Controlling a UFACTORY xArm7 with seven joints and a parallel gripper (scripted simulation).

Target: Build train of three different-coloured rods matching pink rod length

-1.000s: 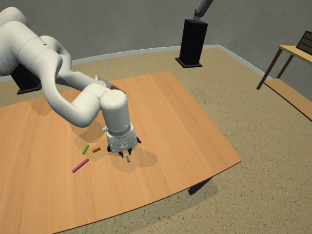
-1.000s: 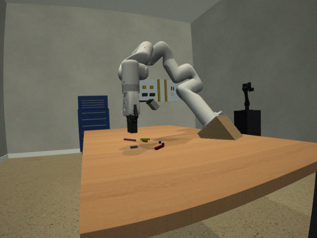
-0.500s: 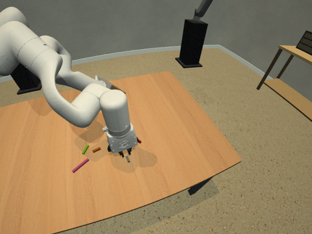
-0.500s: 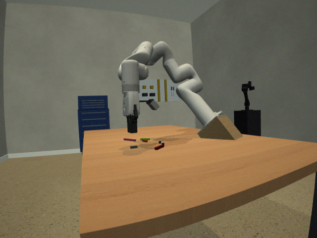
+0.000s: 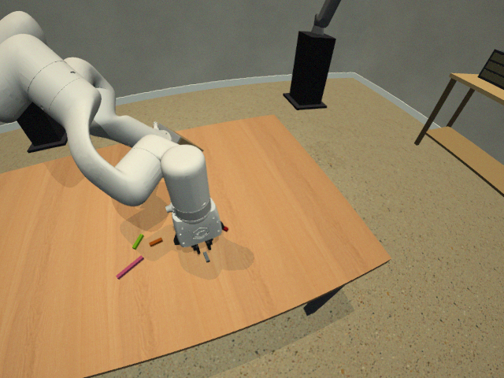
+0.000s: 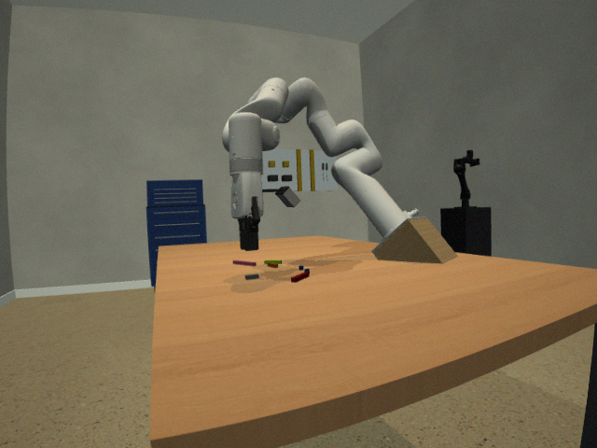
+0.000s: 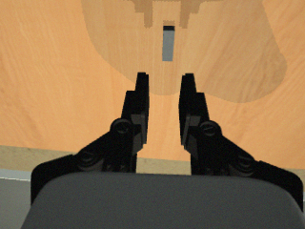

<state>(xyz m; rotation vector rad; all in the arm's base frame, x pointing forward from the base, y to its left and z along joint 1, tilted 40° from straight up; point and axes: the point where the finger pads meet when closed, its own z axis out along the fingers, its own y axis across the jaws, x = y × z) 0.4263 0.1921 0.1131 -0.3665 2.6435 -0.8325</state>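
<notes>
Right now the grey rod is 8 cm below my hand. Round my hand: orange rod (14 cm to the right, 9 cm behind, 8 cm below); lime rod (19 cm to the right, 10 cm behind, 8 cm below); red rod (10 cm behind, 8 cm below, 6 cm to the left).
</notes>
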